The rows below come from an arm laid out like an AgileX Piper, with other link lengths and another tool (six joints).
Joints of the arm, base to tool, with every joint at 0 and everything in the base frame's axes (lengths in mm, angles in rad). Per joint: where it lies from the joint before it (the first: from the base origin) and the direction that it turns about. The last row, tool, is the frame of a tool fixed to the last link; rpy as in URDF.
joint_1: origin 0 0 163.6 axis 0 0 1
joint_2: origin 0 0 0 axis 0 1 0
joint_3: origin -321.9 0 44 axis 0 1 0
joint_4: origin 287.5 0 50.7 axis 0.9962 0 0.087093
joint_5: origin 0 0 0 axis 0 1 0
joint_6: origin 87 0 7.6 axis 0.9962 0 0.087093
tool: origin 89.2 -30 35.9 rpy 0.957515 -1.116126 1.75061
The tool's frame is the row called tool.
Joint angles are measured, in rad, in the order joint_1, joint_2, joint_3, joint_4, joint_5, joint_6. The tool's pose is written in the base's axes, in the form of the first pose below.
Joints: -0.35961 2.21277 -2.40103 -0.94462 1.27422 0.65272
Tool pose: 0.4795 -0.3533 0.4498 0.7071 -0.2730 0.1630 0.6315
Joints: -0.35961 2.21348 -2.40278 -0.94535 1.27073 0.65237
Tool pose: 0.4802 -0.3534 0.4504 0.7065 -0.2725 0.1649 0.6319
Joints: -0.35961 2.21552 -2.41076 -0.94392 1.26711 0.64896
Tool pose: 0.4811 -0.3534 0.4521 0.7059 -0.2721 0.1685 0.6319
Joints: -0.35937 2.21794 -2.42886 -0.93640 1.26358 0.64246
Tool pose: 0.4821 -0.3529 0.4562 0.7055 -0.2733 0.1758 0.6298
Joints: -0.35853 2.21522 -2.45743 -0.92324 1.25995 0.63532
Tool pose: 0.4817 -0.3509 0.4660 0.7037 -0.2785 0.1898 0.6255
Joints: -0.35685 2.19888 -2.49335 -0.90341 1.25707 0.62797
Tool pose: 0.4770 -0.3464 0.4852 0.6994 -0.2889 0.2123 0.6183
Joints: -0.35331 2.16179 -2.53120 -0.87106 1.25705 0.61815
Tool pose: 0.4662 -0.3376 0.5144 0.6941 -0.3035 0.2439 0.6055
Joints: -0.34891 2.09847 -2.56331 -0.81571 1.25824 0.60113
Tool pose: 0.4479 -0.3233 0.5524 0.6904 -0.3188 0.2851 0.5835
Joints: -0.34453 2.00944 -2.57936 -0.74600 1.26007 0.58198
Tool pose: 0.4207 -0.3041 0.5953 0.6864 -0.3321 0.3323 0.5551
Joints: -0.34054 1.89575 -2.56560 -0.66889 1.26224 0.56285
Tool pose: 0.3852 -0.2809 0.6373 0.6831 -0.3404 0.3791 0.5232
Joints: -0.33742 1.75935 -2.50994 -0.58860 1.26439 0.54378
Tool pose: 0.3433 -0.2549 0.6721 0.6831 -0.3412 0.4197 0.4907
